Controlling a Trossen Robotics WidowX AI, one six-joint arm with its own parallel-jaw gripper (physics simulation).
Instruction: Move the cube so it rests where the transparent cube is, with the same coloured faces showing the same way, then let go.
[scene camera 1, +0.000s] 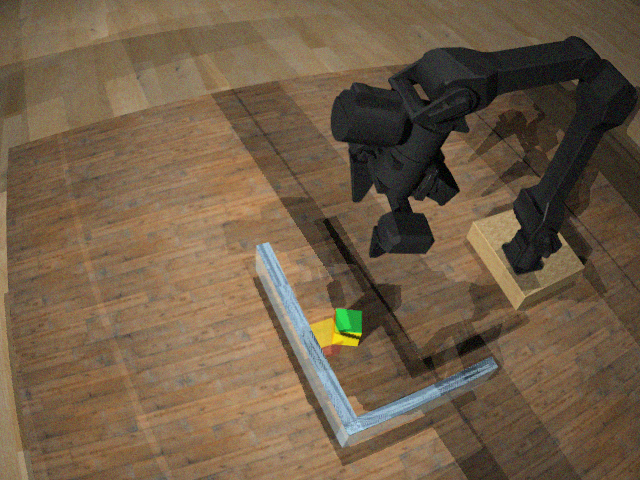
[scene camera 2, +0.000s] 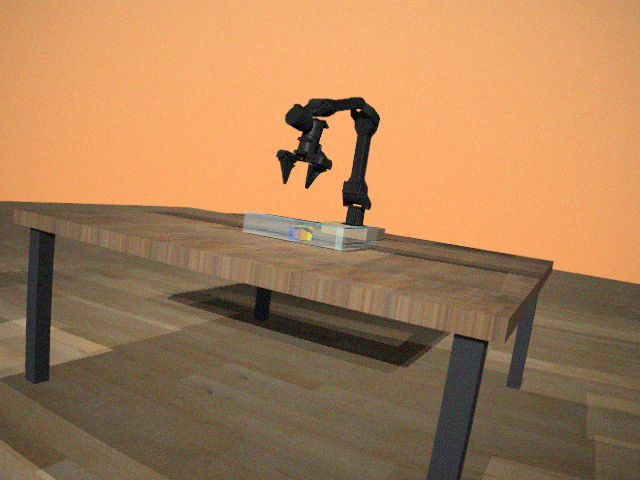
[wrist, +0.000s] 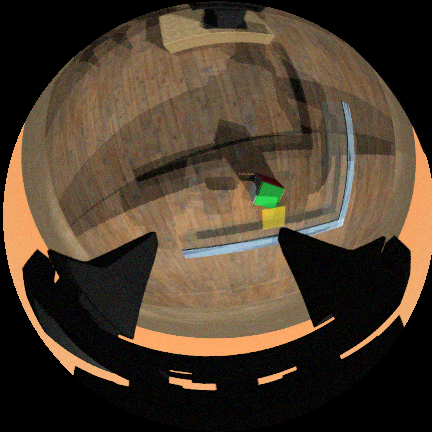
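Where they show: gripper, between the fingertips: (scene camera 1: 363, 228) (scene camera 2: 295, 186) (wrist: 218, 236); arm's base, origin of its link: (scene camera 1: 522, 257) (scene camera 2: 354, 225).
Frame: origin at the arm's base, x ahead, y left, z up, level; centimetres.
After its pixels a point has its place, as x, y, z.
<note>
The solid cube (scene camera 1: 348, 322) @(33.7, 5.2, -0.2) (wrist: 270, 192) @(32.9, 5.0, -0.2) has a green top. A yellow side shows in scene camera 1; dark red and greyish sides show in the wrist view. The transparent cube (scene camera 1: 321, 332) @(37.8, 6.0, -0.2) (wrist: 274, 218) @(37.6, 6.4, -0.2) has a yellow top and a faint red side. It lies between the solid cube and the long pale wall, close beside both, turned differently from the solid cube. In scene camera 2 the cubes overlap behind the wall and are hard to tell apart. My gripper (scene camera 1: 364, 227) @(31.0, -2.4, 10.9) (scene camera 2: 296, 184) @(31.0, -2.4, 10.9) (wrist: 218, 236) @(31.0, -2.4, 10.9) is open and empty, high above the table, off to one side of the cubes.
A low pale-blue L-shaped wall (scene camera 1: 302, 338) @(41.0, 7.5, 1.9) (scene camera 2: 276, 227) @(42.2, 2.2, -1.1) (wrist: 350, 165) @(26.4, 19.5, 1.9) borders the cubes on two sides. The arm stands on a tan base block (scene camera 1: 491, 227) @(3.1, -7.4, 0.0) (wrist: 185, 37) @(5.7, -5.8, 0.0). Dark arm shadows cross the wooden table (scene camera 1: 155, 258) @(60.1, -14.0, -4.1) (scene camera 2: 155, 237) @(81.2, 1.1, -4.2).
</note>
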